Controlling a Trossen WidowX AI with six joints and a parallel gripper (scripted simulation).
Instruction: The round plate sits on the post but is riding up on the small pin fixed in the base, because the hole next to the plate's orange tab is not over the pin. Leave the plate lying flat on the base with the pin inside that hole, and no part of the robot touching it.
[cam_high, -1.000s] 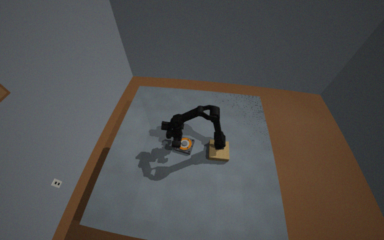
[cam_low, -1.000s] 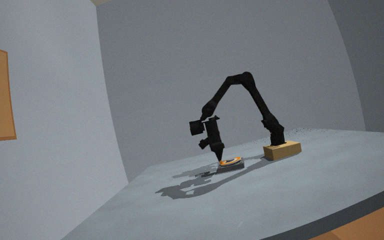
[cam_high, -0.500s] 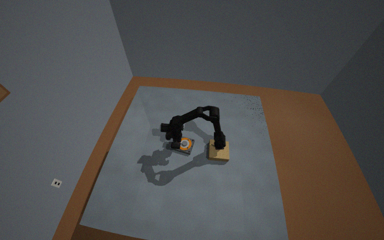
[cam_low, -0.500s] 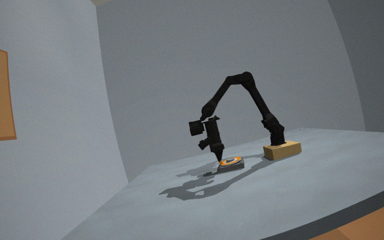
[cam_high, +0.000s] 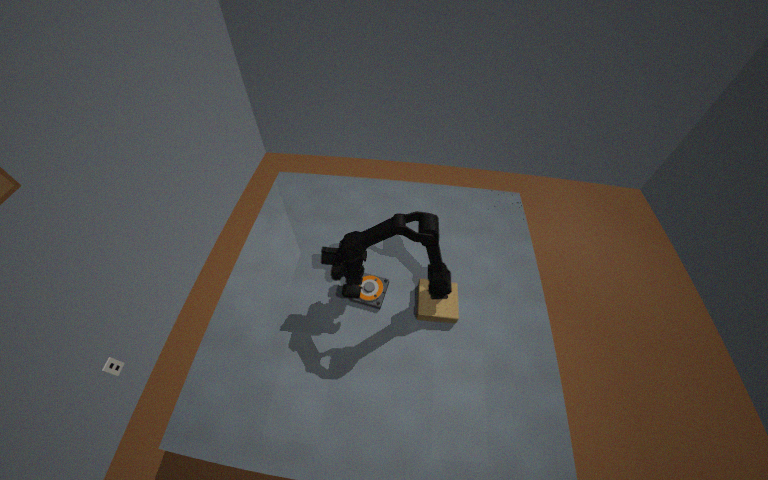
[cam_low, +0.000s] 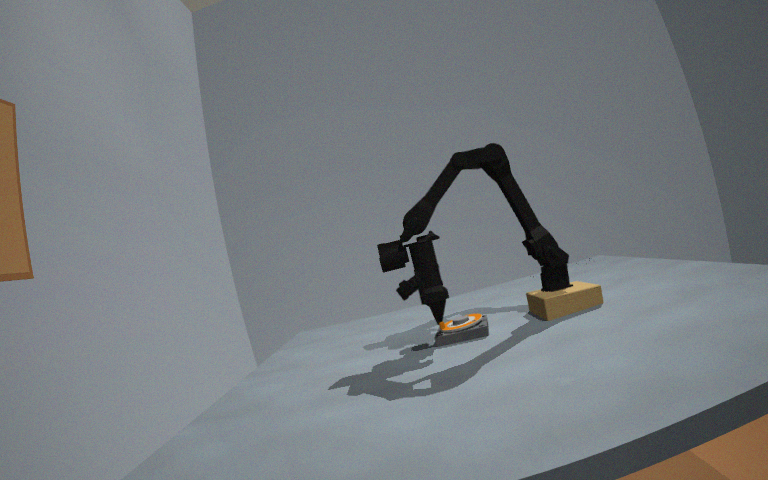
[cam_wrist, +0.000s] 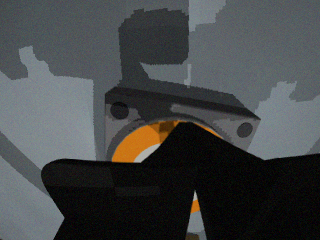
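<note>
Right now my gripper tip is 3 cm past the round plate and 1 cm to the right of it. From my gripper tip the other things lie so: grey square base: 5 cm behind, 2 cm to the left, 2 cm below.
</note>
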